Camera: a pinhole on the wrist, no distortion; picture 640 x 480 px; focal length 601.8 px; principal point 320.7 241.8 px. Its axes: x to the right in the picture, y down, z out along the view. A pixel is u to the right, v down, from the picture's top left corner.
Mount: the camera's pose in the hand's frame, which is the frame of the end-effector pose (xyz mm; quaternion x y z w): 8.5 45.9 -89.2 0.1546 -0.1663 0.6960 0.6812
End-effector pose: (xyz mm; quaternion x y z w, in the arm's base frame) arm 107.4 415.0 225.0 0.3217 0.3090 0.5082 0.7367
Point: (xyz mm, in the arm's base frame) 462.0 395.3 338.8
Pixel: 388 153
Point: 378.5 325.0 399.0
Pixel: 484 285
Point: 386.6 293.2 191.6
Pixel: 173 297
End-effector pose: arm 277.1 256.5 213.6 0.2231 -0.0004 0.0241 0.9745
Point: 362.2 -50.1 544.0
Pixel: 393 161
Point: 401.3 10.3 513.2
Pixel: 415 98
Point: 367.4 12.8 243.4
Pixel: 64 105
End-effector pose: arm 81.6 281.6 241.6 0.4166 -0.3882 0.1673 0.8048
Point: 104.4 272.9 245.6
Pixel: 217 182
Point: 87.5 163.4 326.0
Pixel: 388 53
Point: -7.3 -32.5 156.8
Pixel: 257 399
